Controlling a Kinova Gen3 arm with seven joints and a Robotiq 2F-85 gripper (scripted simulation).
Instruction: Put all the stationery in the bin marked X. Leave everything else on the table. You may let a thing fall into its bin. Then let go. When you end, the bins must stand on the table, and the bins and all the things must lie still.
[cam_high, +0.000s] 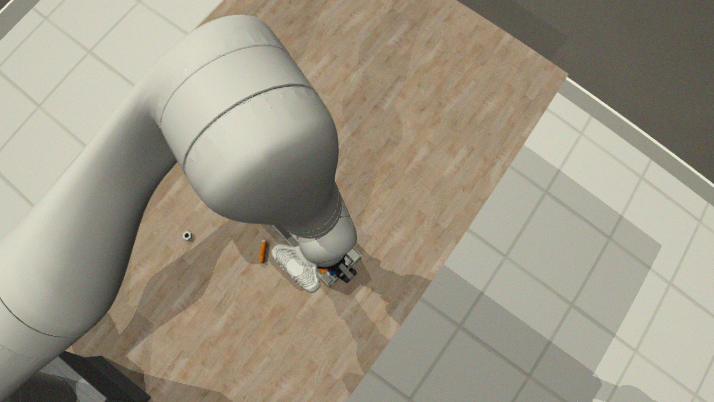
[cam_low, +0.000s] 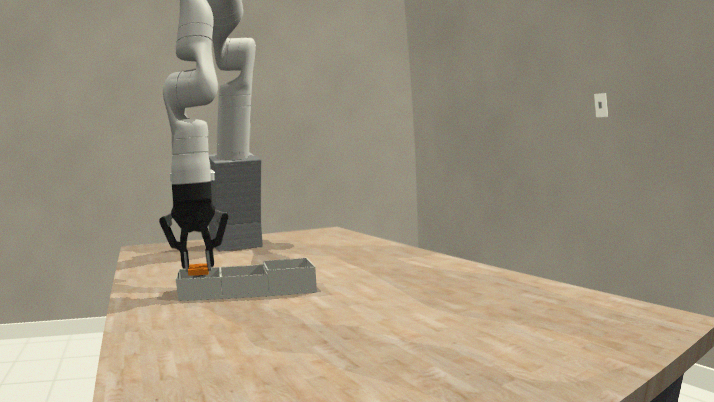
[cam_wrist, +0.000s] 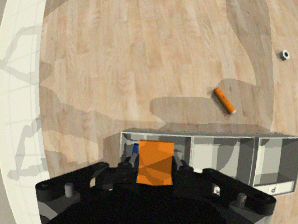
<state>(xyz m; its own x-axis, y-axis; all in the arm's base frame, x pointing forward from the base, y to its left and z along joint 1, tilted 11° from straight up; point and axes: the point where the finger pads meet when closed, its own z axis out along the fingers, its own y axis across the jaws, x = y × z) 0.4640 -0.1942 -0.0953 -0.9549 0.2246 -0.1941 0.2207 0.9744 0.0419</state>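
The flat orange block lies 20 mm below my hand. Also, from my hand: orange stick (110 mm to the left, 60 mm behind, 50 mm below); blue flat thing (50 mm below, 10 mm to the left); black ring-like part (260 mm to the left, 120 mm behind, 60 mm below).
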